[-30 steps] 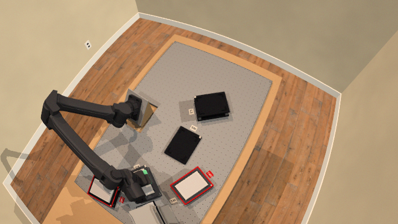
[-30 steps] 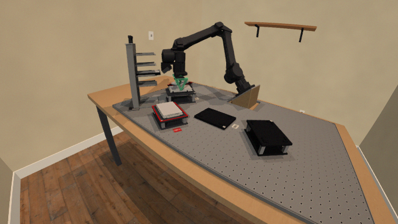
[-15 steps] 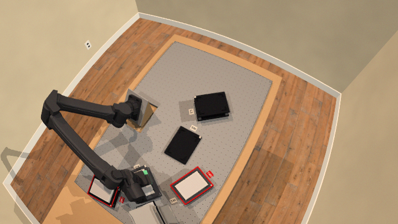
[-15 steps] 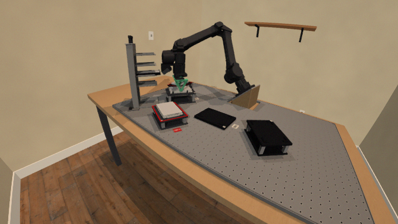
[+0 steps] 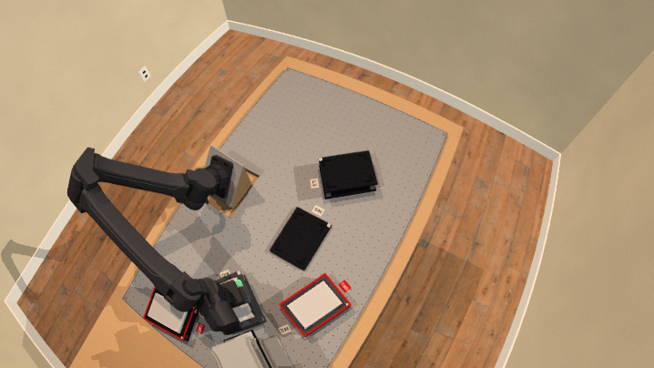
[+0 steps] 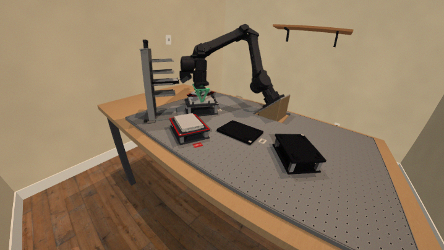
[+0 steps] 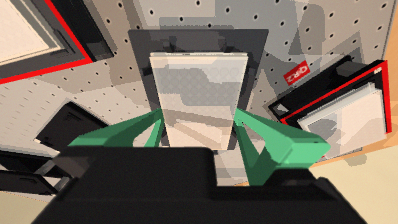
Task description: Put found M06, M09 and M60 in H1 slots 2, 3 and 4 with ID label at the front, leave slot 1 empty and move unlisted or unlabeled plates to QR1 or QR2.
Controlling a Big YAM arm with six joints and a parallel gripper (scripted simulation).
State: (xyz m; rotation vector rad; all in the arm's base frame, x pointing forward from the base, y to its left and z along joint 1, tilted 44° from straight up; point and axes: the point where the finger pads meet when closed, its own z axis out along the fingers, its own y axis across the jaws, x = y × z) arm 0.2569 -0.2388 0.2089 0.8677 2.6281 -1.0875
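My gripper is now 20 mm above the grey regrip nest. Also, from my hand: H1 deck label (160 mm ahead, 80 mm below, 10 mm to the left); dark plate (140 mm ahead, 100 mm to the right, 100 mm above); red-edged quarantine nest (170 mm behind, 160 mm to the right, 40 mm below).
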